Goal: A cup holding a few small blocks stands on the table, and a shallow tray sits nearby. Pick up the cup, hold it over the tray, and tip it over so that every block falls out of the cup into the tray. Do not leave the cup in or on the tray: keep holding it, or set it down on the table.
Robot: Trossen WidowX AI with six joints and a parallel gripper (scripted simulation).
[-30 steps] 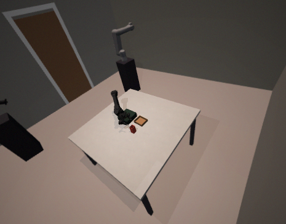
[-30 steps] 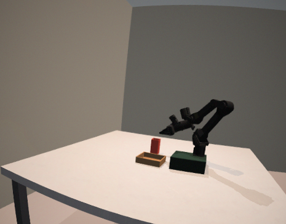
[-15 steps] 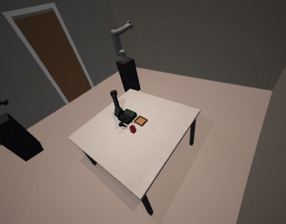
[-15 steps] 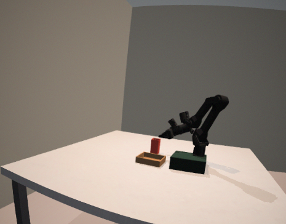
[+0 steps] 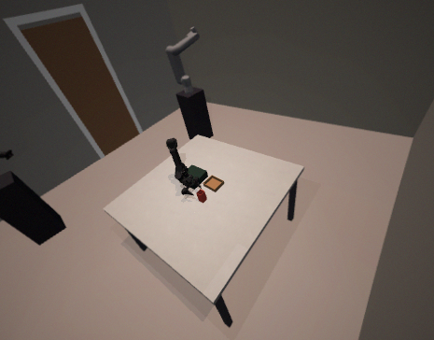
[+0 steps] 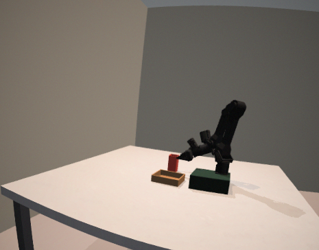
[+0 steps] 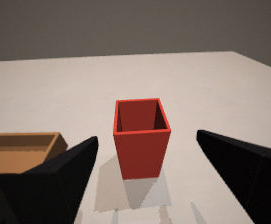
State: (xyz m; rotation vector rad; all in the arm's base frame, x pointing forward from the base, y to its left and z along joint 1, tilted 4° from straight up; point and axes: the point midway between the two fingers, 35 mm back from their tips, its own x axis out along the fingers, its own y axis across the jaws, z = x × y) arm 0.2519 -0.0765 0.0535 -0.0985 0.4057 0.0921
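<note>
Right now the blue block is 5 cm below my gripper tip, 3 cm ahead of it and 1 cm to the left of it. The rest, counted from my gripper tip: red cup: 7 cm below, 3 cm ahead, 1 cm to the left; purple block: 7 cm below, 2 cm ahead, 1 cm to the left.
</note>
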